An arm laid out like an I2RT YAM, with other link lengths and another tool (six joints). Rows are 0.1 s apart.
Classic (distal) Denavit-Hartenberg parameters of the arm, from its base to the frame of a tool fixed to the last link. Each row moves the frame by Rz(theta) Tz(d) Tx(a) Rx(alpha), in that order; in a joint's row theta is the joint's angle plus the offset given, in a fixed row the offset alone. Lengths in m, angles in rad.
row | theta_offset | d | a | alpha
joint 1 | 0 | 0.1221 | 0.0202 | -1.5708
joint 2 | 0 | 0 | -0.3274 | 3.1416
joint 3 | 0.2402 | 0 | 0.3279 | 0
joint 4 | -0.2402 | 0.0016 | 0.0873 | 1.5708
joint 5 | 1.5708 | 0.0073 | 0 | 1.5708
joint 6 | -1.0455 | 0.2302 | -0.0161 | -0.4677
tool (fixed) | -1.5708 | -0.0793 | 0 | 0
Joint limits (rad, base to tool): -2.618..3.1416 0..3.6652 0..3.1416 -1.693..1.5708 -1.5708..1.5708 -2.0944..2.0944
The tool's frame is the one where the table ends.
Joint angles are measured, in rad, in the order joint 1, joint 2, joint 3, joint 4, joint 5, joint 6. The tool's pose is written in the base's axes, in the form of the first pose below.
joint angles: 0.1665 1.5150 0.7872 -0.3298 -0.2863 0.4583
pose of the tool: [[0.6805 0.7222 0.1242 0.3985], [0.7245 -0.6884 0.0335 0.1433], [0.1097 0.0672 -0.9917 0.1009], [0 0 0 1]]
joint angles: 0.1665 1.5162 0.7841 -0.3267 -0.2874 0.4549
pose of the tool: [[0.6780 0.7245 0.1240 0.3978], [0.7269 -0.6860 0.0333 0.1434], [0.1092 0.0676 -0.9917 0.0996], [0 0 0 1]]
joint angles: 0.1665 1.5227 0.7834 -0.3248 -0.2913 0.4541
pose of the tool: [[0.6768 0.7266 0.1184 0.3975], [0.7284 -0.6842 0.0357 0.1440], [0.1070 0.0621 -0.9923 0.0972], [0 0 0 1]]
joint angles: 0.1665 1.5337 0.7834 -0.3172 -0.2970 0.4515
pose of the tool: [[0.6735 0.7302 0.1150 0.3983], [0.7314 -0.6808 0.0396 0.1450], [0.1072 0.0575 -0.9926 0.0941], [0 0 0 1]]
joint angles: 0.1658 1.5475 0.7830 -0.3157 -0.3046 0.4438
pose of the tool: [[0.6677 0.7371 0.1039 0.3974], [0.7375 -0.6740 0.0420 0.1458], [0.1010 0.0486 -0.9937 0.0891], [0 0 0 1]]
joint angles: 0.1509 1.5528 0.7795 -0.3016 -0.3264 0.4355
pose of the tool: [[0.6654 0.7385 0.1091 0.3992], [0.7373 -0.6730 0.0586 0.1431], [0.1167 0.0414 -0.9923 0.0888], [0 0 0 1]]
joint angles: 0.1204 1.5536 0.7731 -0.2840 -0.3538 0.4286
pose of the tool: [[0.6727 0.7302 0.1196 0.4026], [0.7266 -0.6824 0.0795 0.1347], [0.1397 0.0334 -0.9896 0.0900], [0 0 0 1]]
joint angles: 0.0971 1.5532 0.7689 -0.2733 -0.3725 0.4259
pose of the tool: [[0.6804 0.7218 0.1267 0.4051], [0.7162 -0.6916 0.0937 0.1278], [0.1553 0.0270 -0.9875 0.0912], [0 0 0 1]]
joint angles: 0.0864 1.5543 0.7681 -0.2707 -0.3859 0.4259
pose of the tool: [[0.6834 0.7190 0.1268 0.4058], [0.7115 -0.6948 0.1047 0.1253], [0.1634 0.0186 -0.9864 0.0918], [0 0 0 1]]
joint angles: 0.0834 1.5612 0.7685 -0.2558 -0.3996 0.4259
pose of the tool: [[0.6794 0.7215 0.1336 0.4081], [0.7120 -0.6923 0.1176 0.1261], [0.1774 0.0152 -0.9840 0.0921], [0 0 0 1]]
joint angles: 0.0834 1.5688 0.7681 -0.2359 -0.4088 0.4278
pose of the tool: [[0.6753 0.7235 0.1434 0.4109], [0.7123 -0.6902 0.1276 0.1275], [0.1913 0.0160 -0.9814 0.0921], [0 0 0 1]]
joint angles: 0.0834 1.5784 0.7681 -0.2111 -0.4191 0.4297
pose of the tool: [[0.6699 0.7259 0.1562 0.4146], [0.7127 -0.6876 0.1389 0.1291], [0.2082 0.0183 -0.9779 0.0922], [0 0 0 1]]
